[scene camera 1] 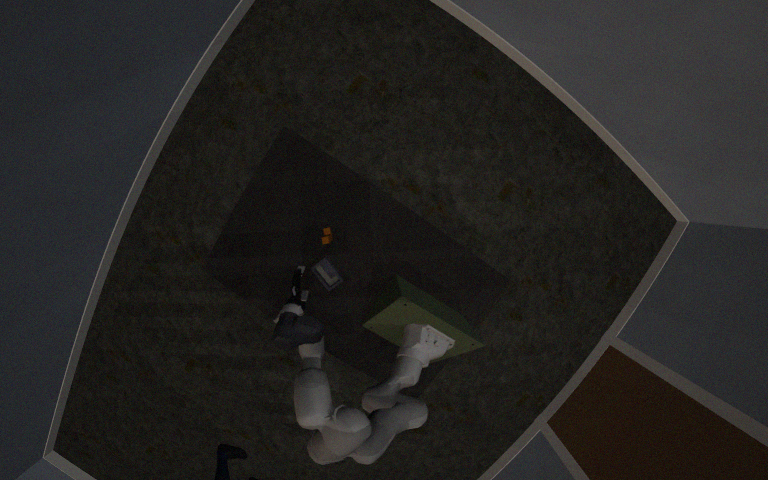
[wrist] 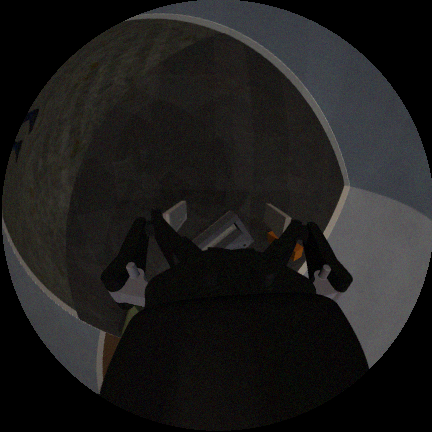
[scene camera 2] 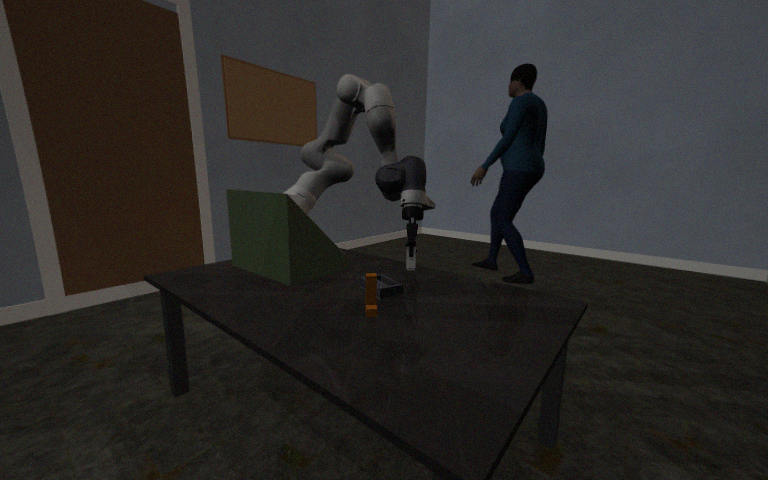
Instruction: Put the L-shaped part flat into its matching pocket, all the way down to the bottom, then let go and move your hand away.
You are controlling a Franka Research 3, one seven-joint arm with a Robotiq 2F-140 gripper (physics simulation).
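The orange L-shaped part (scene camera 1: 326, 240) (scene camera 2: 370, 288) stands on the table with one arm upright and a short foot low toward scene camera 2; in the wrist view the part (wrist: 298, 251) is partly hidden behind a finger. The dark grey tray (scene camera 1: 338, 281) (scene camera 2: 390, 291) (wrist: 212, 231) lies close behind the part in scene camera 2, with a lighter recess in it; the wrist view cuts off its lower part behind the gripper body. My gripper (scene camera 1: 303, 281) (scene camera 2: 411, 260) (wrist: 225, 210) is open and empty, pointing down above the table beside the tray, apart from the part.
A green wedge-shaped block (scene camera 1: 385, 322) (scene camera 2: 260, 237) stands on the dark table (scene camera 1: 254, 226) (scene camera 2: 339, 350) and bears the arm's base. A person (scene camera 2: 523, 135) in a teal top stands on the floor beyond the table.
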